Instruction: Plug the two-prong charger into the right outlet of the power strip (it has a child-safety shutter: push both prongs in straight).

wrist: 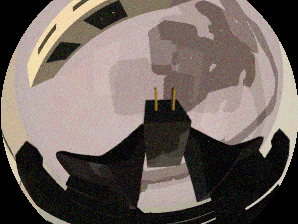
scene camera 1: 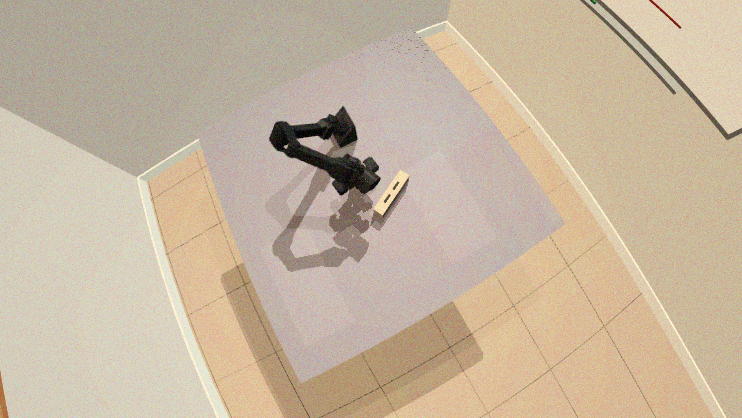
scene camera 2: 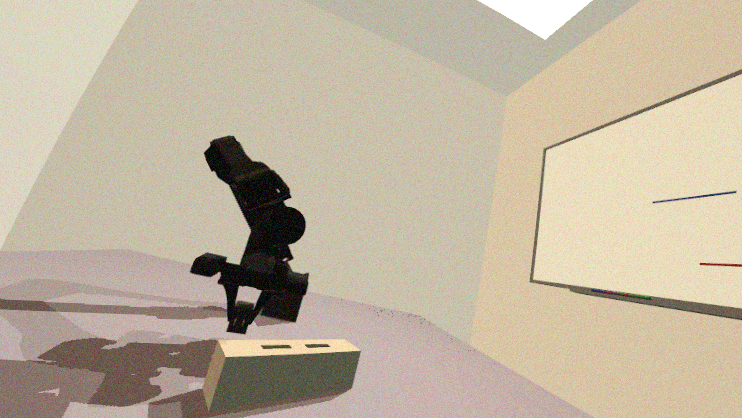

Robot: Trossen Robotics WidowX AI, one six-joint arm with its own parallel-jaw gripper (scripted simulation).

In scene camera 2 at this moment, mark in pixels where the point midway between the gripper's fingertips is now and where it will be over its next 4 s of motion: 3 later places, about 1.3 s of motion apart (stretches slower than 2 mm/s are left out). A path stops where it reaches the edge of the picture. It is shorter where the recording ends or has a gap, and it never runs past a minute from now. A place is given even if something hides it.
The gripper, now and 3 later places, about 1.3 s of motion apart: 239, 322; 245, 341; 251, 352; 252, 354
